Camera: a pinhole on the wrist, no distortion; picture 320 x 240 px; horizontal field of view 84.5 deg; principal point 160.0 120.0 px. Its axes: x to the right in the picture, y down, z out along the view. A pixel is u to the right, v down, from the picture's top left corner.
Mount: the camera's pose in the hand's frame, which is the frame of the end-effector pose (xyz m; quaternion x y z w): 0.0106 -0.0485 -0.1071 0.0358 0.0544 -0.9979 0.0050
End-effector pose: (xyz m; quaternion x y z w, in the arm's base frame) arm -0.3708 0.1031 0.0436 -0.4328 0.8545 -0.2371 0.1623
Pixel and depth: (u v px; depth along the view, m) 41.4 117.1 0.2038
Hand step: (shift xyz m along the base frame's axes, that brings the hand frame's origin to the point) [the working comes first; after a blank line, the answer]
In the camera's frame: -0.1372 -0.0034 0.2038

0.0187 -0.1706 -0.0611
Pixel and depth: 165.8 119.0 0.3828
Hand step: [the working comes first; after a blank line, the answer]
In the camera's frame: 0.0126 -0.0022 0.3828

0.2062 -0.0933 -0.1767
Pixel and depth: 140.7 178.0 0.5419
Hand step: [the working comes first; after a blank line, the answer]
In the camera's frame: -0.0594 0.1784 0.5419

0.3695 -0.2835 -0.1938
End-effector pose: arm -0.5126 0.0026 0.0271 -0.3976 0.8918 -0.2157 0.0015
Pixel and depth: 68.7 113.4 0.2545
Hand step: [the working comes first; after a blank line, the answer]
In the camera's frame: -0.1319 -0.0095 0.2545

-0.0109 -0.1867 -0.0949
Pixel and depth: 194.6 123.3 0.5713
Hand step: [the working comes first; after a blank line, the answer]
In the camera's frame: 0.1122 0.0107 0.5713

0.2618 -0.1442 -0.3850
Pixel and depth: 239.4 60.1 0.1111
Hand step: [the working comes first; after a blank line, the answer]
In the camera's frame: 0.0501 -0.0378 0.1111

0.0498 0.0187 -0.0023
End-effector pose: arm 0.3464 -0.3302 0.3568 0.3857 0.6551 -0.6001 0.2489
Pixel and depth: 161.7 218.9 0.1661
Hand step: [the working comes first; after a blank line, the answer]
In the camera's frame: 0.0016 0.0933 0.1661

-0.1337 -0.0438 0.0885
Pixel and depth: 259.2 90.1 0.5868
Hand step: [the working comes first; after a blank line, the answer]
In the camera's frame: 0.3305 -0.0996 0.5868

0.1339 -0.5262 0.2228
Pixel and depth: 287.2 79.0 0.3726
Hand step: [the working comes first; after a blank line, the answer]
In the camera's frame: 0.2691 -0.0867 0.3726

0.1270 -0.3058 0.1885
